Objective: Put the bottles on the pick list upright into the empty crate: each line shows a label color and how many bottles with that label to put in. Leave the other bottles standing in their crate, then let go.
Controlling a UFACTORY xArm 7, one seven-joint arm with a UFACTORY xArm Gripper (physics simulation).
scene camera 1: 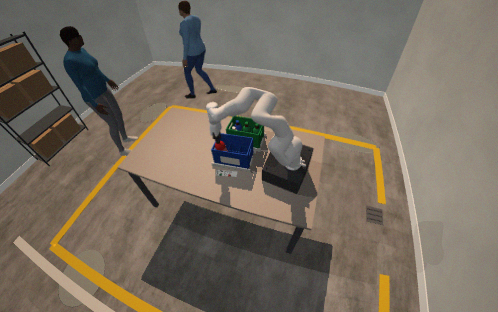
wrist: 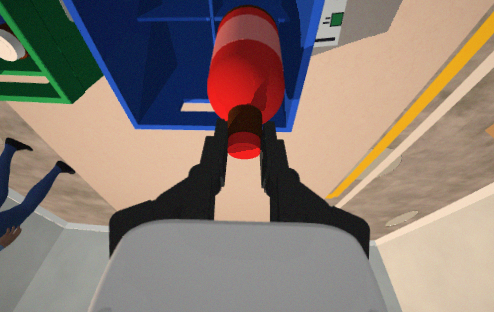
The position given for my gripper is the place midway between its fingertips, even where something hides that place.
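Note:
Visible here: my gripper point(wrist: 244, 134), together with a red bottle point(wrist: 246, 86).

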